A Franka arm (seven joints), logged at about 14 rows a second.
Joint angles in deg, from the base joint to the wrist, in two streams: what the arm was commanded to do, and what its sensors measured. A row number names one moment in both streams.
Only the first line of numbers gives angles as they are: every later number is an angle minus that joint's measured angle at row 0.
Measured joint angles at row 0: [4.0 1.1 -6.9 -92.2 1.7 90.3 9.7]
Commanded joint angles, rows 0 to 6: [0.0 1.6 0.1 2.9 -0.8 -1.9 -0.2]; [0.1 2.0 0.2 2.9 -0.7 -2.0 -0.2]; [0.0 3.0 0.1 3.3 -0.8 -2.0 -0.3]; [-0.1 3.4 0.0 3.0 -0.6 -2.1 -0.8]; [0.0 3.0 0.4 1.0 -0.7 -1.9 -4.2]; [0.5 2.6 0.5 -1.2 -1.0 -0.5 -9.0]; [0.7 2.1 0.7 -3.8 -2.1 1.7 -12.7]
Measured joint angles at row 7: [0.1 2.9 0.4 -0.3 -0.5 -0.4 -6.9]
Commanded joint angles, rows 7 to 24: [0.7 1.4 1.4 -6.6 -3.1 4.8 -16.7]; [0.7 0.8 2.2 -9.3 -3.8 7.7 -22.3]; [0.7 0.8 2.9 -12.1 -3.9 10.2 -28.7]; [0.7 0.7 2.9 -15.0 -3.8 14.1 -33.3]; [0.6 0.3 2.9 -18.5 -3.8 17.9 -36.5]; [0.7 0.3 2.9 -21.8 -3.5 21.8 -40.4]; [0.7 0.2 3.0 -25.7 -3.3 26.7 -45.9]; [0.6 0.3 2.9 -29.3 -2.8 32.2 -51.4]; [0.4 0.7 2.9 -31.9 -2.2 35.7 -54.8]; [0.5 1.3 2.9 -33.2 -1.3 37.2 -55.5]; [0.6 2.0 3.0 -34.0 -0.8 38.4 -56.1]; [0.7 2.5 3.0 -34.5 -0.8 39.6 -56.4]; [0.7 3.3 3.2 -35.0 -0.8 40.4 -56.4]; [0.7 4.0 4.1 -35.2 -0.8 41.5 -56.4]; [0.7 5.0 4.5 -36.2 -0.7 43.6 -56.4]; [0.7 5.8 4.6 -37.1 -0.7 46.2 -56.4]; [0.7 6.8 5.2 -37.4 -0.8 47.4 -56.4]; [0.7 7.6 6.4 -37.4 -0.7 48.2 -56.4]
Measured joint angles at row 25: [0.6 6.2 5.1 -36.8 -1.8 45.7 -55.2]
